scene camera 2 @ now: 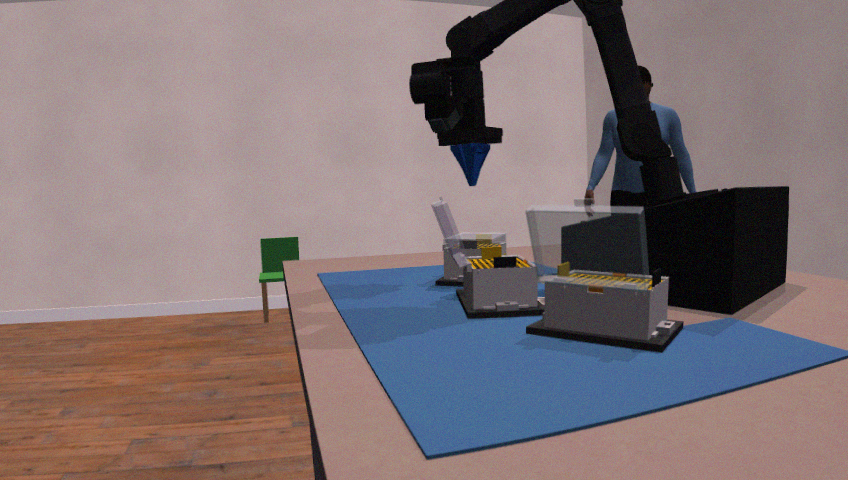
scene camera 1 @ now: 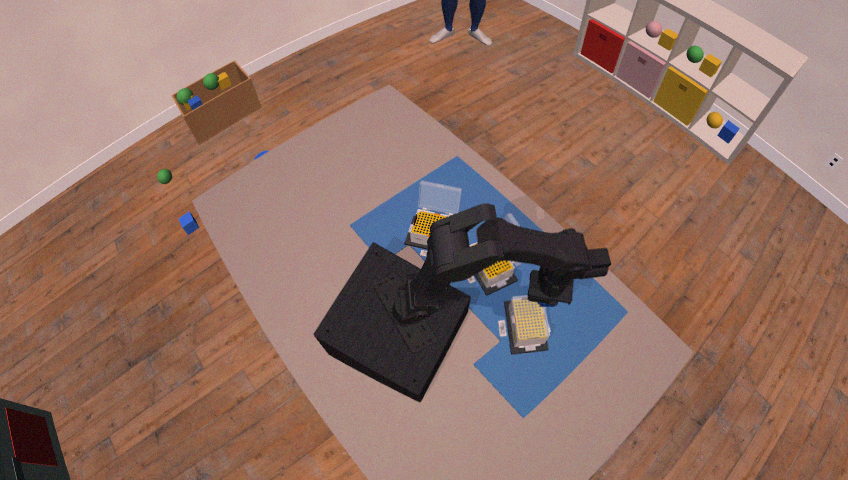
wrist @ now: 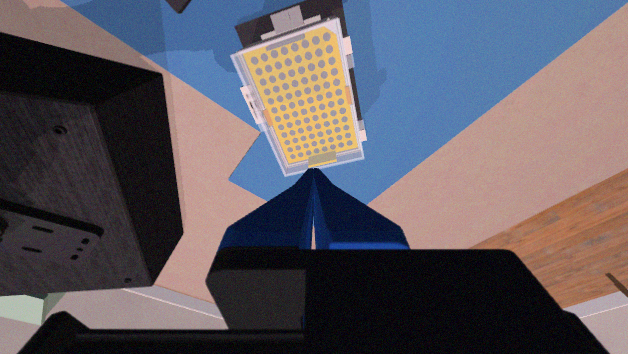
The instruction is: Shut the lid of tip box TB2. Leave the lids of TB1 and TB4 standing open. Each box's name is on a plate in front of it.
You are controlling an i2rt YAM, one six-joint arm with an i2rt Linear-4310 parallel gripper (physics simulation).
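Places are measured from the arm's base along level axes (x ahead, y left, z up), in metres.
Where they show: gripper, between the fingertips: (scene camera 2: 472, 186) (scene camera 1: 541, 304) (wrist: 313, 177); arm's base, origin of its link: (scene camera 2: 667, 207) (scene camera 1: 404, 313).
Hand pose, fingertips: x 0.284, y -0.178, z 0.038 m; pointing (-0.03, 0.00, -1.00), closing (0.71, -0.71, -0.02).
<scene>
Things, the pixels of their top centre, and the offset from my fingertips. Level surfaces: height alone.
- tip box, centre of its top: (wrist: 293, 117) (scene camera 2: 482, 235) (scene camera 1: 526, 316) 0.014 m left, 0.014 m back, 0.088 m down
- middle box, centre of its top: (scene camera 2: 506, 257) (scene camera 1: 488, 257) 0.218 m left, 0.008 m ahead, 0.099 m down
- blue mat, height of its surface: 0.165 m down
- table, height of its surface: 0.168 m down
A tip box (scene camera 1: 529, 321) (scene camera 2: 452, 272) (wrist: 305, 95) with yellow tips has its clear lid down flat over it. Its name plate (scene camera 1: 502, 328) (wrist: 252, 105) is too small to read. The middle box (scene camera 1: 497, 272) (scene camera 2: 501, 288) has its lid (scene camera 2: 445, 221) standing open; the arm partly hides this box in scene camera 1. Another box (scene camera 1: 427, 227) (scene camera 2: 604, 310) has its clear lid (scene camera 1: 439, 196) (scene camera 2: 595, 237) standing open. My gripper (scene camera 1: 545, 303) (scene camera 2: 472, 184) (wrist: 313, 177) is shut and empty, pointing down above the level of the boxes, apart from the lowered lid.
The boxes stand on a blue mat (scene camera 1: 559, 368) (scene camera 2: 416, 386) (wrist: 430, 100) on the table (scene camera 1: 285, 208) (scene camera 2: 654, 434). The black robot base (scene camera 1: 392, 321) (scene camera 2: 755, 249) (wrist: 125, 165) stands beside the mat. A person (scene camera 1: 461, 23) (scene camera 2: 675, 142) stands beyond the table.
</scene>
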